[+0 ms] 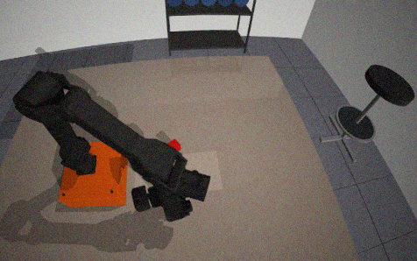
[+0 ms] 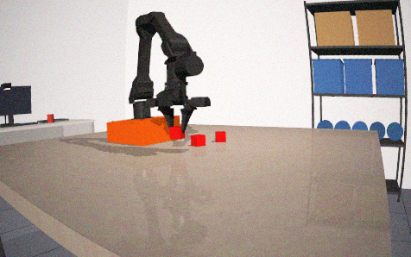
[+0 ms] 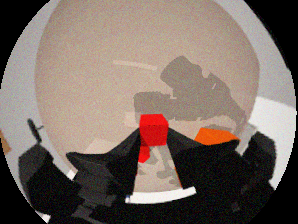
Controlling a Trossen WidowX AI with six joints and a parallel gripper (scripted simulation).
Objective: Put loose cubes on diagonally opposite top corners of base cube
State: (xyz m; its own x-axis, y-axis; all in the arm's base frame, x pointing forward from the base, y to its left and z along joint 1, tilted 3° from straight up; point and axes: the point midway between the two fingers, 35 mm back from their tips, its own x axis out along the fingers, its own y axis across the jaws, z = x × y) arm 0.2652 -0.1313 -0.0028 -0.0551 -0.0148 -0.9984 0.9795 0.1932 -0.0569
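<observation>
The red base cube is 21 cm to the left of my gripper tip, 4 cm below it and 3 cm ahead of it.
</observation>
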